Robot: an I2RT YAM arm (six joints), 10 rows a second.
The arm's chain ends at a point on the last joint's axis. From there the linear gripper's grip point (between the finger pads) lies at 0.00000 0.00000 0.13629 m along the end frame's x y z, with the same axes.
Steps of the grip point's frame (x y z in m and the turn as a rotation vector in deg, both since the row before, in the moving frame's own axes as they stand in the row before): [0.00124 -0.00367 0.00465 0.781 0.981 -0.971]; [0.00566 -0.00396 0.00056 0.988 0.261 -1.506]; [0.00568 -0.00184 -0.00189 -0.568 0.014 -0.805]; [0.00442 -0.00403 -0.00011 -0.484 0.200 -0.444]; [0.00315 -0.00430 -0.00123 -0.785 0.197 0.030]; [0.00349 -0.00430 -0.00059 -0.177 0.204 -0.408]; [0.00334 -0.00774 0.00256 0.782 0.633 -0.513]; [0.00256 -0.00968 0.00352 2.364 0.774 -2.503]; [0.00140 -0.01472 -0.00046 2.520 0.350 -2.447]
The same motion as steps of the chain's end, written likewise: [-0.00108 -0.00179 0.00468 0.781 0.981 -0.971]; [0.00507 -0.00160 0.00058 0.988 0.261 -1.506]; [0.00564 -0.00319 -0.00188 -0.568 0.014 -0.805]; [0.00394 -0.00518 -0.00010 -0.484 0.200 -0.444]; [0.00268 -0.00617 -0.00122 -0.785 0.197 0.030]; [0.00300 -0.00472 -0.00059 -0.177 0.204 -0.408]; [0.00184 -0.00587 0.00258 0.782 0.633 -0.513]; [0.00084 -0.00402 0.00365 2.364 0.774 -2.503]; [0.00070 -0.00871 -0.00033 2.520 0.350 -2.447]
